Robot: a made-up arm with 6 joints. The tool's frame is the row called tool.
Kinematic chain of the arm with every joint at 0, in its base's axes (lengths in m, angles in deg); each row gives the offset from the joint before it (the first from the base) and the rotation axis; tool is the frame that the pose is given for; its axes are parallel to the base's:
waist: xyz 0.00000 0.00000 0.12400 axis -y
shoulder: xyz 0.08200 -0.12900 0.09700 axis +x
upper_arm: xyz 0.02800 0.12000 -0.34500 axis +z
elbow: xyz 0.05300 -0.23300 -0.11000 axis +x
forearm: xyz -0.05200 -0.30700 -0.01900 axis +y
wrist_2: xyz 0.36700 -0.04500 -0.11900 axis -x
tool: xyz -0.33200 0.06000 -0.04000
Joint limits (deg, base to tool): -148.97..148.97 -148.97..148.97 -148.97..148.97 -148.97..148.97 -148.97..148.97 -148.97..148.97
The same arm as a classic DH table. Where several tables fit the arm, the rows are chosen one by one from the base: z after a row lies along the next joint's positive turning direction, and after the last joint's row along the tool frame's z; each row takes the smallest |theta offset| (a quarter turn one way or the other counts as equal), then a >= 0, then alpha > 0; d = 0 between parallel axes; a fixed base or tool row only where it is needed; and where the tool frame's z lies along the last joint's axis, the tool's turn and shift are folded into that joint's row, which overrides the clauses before.
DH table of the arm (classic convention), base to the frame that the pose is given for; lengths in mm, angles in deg. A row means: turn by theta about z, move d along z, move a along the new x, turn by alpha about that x. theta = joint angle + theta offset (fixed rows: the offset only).
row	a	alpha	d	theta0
base (fixed)	0	90	124	0
waist	97	90	129	90
shoulder	120	-90	110	-90
upper_arm	-233	90	-455	0
elbow	19	-90	1	-90
forearm	119	-90	-352	0
wrist_2	60	90	-35	-90
tool (fixed)	0	0	-40	-90
Joint limits (deg, base to tool): -148.97..148.97 -148.97..148.97 -148.97..148.97 -148.97..148.97 -148.97..148.97 -148.97..148.97

